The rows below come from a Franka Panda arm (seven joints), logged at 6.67 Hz.
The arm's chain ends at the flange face. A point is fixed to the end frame.
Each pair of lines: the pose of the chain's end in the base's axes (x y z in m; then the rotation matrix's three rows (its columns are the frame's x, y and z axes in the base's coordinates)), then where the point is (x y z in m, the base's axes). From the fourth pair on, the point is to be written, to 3 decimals.
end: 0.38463 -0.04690 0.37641; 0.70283 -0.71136 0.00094; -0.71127 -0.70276 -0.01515; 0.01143 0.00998 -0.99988
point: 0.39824 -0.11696 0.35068
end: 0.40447 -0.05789 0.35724; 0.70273 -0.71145 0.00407; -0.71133 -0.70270 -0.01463; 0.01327 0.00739 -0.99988
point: 0.41815 -0.12794 0.33152
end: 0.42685 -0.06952 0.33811; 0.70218 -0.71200 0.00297; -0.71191 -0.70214 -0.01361; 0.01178 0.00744 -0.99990
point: 0.44045 -0.13955 0.31230
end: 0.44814 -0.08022 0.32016; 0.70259 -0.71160 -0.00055; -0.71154 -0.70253 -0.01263; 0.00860 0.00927 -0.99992
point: 0.462 -0.150 0.294
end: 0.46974 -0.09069 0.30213; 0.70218 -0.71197 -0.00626; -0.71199 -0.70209 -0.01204; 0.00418 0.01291 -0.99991
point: 0.483 -0.161 0.276
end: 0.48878 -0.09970 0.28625; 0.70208 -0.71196 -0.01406; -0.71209 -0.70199 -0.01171; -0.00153 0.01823 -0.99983
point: 0.502 -0.170 0.260
